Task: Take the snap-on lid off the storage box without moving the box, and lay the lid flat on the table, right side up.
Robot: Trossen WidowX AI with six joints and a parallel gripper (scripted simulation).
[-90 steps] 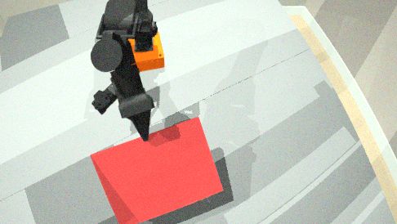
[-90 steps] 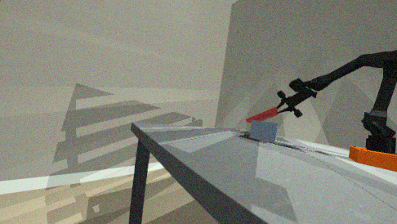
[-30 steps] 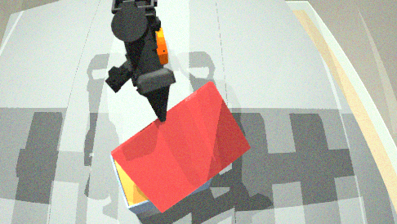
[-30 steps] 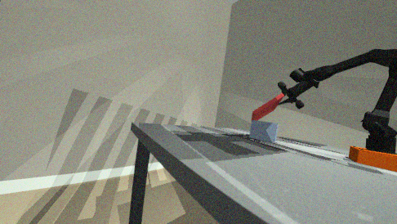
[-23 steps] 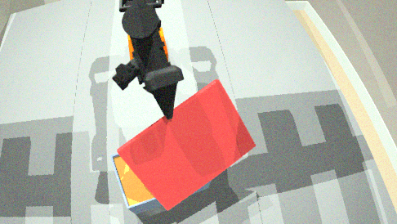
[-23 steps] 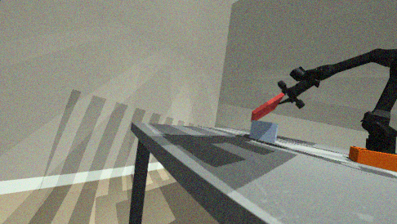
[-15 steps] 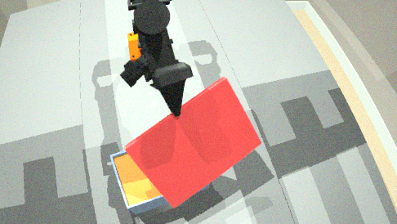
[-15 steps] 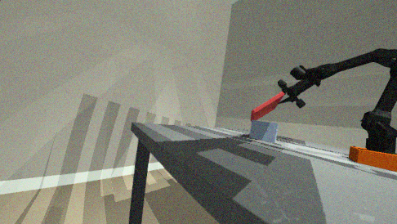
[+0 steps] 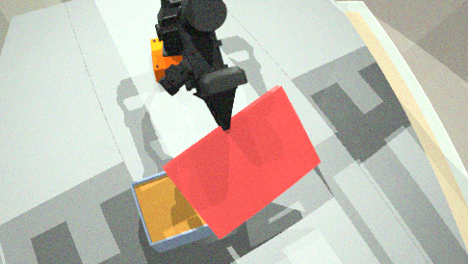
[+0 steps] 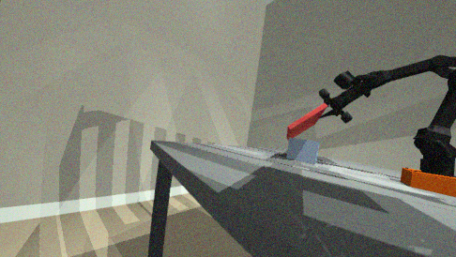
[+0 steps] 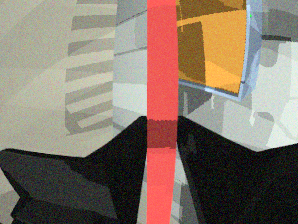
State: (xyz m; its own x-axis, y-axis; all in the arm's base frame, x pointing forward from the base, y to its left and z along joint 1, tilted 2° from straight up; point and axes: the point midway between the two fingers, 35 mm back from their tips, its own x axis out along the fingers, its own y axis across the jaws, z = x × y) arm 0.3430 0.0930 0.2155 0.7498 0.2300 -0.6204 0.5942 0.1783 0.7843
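Right now the red lid is 5 cm below my gripper tip, 5 cm ahead of it and 4 cm to the left of it. Also, from my gripper tip: storage box (18 cm below, 8 cm to the right, 8 cm ahead).
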